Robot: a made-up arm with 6 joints.
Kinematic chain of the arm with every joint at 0, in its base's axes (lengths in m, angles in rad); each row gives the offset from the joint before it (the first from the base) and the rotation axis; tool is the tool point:
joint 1: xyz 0 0 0.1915 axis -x
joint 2: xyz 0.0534 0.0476 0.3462 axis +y
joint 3: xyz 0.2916 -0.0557 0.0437 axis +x
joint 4: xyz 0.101 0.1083 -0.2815 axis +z
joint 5: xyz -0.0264 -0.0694 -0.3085 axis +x
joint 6: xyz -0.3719 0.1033 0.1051 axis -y
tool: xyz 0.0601 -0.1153 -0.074
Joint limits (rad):
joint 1: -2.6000..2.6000
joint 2: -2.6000..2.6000
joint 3: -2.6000..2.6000
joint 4: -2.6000..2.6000
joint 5: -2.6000..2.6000
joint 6: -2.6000..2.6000
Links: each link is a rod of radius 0.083 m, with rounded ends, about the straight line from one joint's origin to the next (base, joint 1, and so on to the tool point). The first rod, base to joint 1, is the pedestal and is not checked.
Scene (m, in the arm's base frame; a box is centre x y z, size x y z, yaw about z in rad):
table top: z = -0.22
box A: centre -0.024 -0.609 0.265 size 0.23 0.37 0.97 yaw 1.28
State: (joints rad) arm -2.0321 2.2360 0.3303 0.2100 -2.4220 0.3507
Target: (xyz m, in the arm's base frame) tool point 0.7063 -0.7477 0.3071
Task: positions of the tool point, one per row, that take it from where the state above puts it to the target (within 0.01 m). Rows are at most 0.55 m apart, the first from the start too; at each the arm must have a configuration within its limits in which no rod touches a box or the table.
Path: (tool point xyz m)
1: -0.4045 -0.6651 0.3272
2: -0.4109 -0.5998 0.5536
3: -0.4487 -0.4517 0.7407
4: -0.5155 -0.2541 0.8508
5: -0.4508 -0.0759 0.8235
6: -0.2230 0.0099 0.8720
7: 0.1102 -0.0907 0.9054
8: 0.4439 -0.3564 0.7787
9: 0.6682 -0.6266 0.4079
10: 0.6970 -0.6823 0.3613
11: 0.7063 -0.7477 0.3071

